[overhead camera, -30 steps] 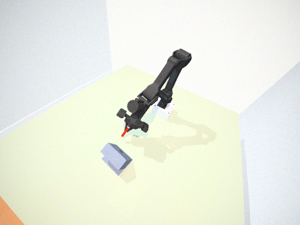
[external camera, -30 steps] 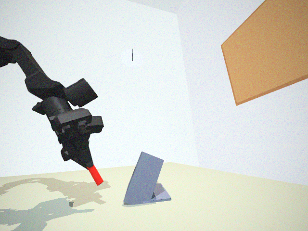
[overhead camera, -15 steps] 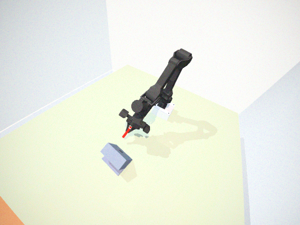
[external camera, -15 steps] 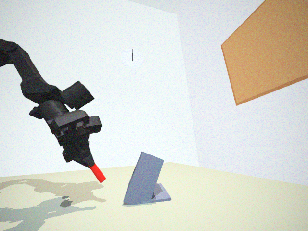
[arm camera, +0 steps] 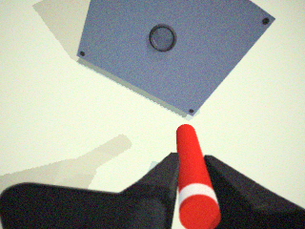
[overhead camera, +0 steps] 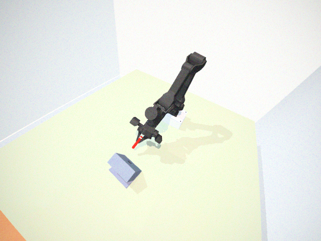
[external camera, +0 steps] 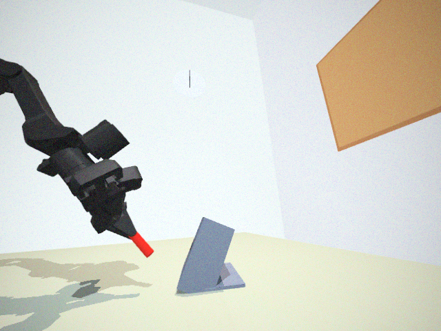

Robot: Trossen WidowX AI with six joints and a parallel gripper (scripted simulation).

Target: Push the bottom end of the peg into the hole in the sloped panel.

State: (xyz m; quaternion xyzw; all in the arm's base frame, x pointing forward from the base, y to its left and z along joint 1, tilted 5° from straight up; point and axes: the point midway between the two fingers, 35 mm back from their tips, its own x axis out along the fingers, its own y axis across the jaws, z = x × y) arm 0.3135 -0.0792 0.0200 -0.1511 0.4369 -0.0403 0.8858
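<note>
Now: the grey sloped panel 13 cm ahead of my gripper tip, 4 cm below it and 1 cm to the left of it. Round my gripper tip: red round peg (1 cm behind, 1 cm above); then flat base plate (15 cm ahead, 8 cm below, 1 cm to the left).
</note>
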